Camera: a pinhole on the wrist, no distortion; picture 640 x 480 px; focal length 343.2 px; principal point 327.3 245.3 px. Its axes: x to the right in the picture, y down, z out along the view. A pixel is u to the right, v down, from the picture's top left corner.
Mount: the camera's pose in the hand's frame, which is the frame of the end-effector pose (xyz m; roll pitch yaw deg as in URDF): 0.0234 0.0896 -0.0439 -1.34 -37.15 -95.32
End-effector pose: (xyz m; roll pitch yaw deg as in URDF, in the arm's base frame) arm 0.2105 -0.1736 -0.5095 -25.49 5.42 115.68
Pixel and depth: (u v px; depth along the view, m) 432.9 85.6 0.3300
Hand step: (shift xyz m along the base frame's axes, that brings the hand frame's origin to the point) -0.2501 -0.2257 0.1694
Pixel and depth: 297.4 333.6 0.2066
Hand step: -0.2634 -0.0226 -0.0061
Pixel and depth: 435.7 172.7 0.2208
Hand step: -0.2062 -0.1021 0.0848
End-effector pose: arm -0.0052 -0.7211 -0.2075 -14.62 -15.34 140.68
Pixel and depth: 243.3 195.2 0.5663
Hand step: -0.3489 -0.5052 0.1692
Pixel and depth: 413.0 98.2 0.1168
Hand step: -0.0773 -0.1361 0.0236
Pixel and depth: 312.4 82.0 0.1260
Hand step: -0.0956 -0.1594 0.0011
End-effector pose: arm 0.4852 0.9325 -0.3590 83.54 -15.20 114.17
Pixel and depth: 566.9 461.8 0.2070
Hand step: 0.1267 0.1940 0.1455
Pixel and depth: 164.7 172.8 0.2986
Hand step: 0.1045 -0.0728 0.3821
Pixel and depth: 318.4 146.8 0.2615
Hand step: 0.1615 -0.0386 0.2587
